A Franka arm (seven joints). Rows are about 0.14 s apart.
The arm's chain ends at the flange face. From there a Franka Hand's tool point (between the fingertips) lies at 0.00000 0.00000 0.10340 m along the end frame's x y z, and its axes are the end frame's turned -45 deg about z.
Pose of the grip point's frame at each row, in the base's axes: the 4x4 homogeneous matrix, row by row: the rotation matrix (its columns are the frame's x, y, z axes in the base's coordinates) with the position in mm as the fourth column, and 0 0 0 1 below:
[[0.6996 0.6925 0.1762 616.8], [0.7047 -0.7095 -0.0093 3.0], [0.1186 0.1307 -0.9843 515.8], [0 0 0 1]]
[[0.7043 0.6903 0.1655 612.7], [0.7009 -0.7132 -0.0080 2.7], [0.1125 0.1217 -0.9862 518.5], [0 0 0 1]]
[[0.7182 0.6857 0.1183 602.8], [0.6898 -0.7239 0.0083 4.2], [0.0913 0.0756 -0.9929 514.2], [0 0 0 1]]
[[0.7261 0.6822 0.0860 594.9], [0.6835 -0.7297 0.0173 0.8], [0.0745 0.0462 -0.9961 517.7], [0 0 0 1]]
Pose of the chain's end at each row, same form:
[[0.9844 -0.0050 0.1762 598.6], [-0.0034 -1.0000 -0.0093 4.0], [0.1763 0.0086 -0.9843 617.6], [0 0 0 1]]
[[0.9861 -0.0099 0.1655 595.6], [-0.0087 -0.9999 -0.0080 3.5], [0.1656 0.0065 -0.9862 620.5], [0 0 0 1]]
[[0.9927 -0.0230 0.1183 590.6], [-0.0241 -0.9996 0.0083 3.3], [0.1180 -0.0111 -0.9929 616.9], [0 0 0 1]]
[[0.9958 -0.0310 0.0860 586.0], [-0.0327 -0.9993 0.0173 -1.0], [0.0853 -0.0200 -0.9961 620.7], [0 0 0 1]]

